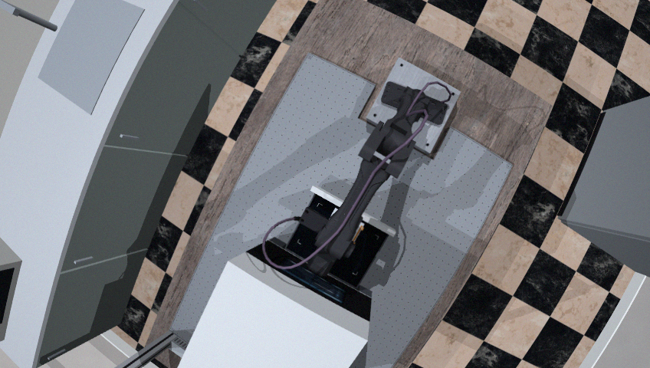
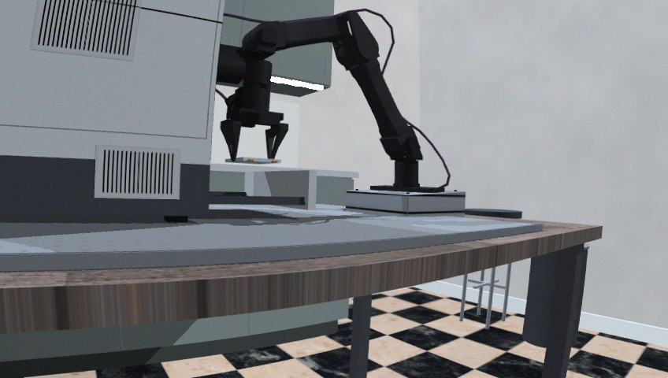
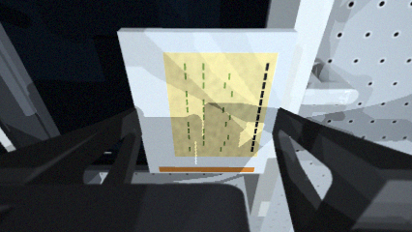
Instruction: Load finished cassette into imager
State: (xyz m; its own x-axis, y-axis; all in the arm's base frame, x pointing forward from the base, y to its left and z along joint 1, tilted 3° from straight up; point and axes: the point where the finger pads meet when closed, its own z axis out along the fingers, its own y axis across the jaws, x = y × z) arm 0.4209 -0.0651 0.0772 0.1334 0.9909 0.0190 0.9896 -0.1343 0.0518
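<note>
Now: hand 60 mm short of the imager drawer, 10 mm to the left of it and 60 mm above it. From my hand the other things lie so: cassette FINISHED: right at my hand.
</note>
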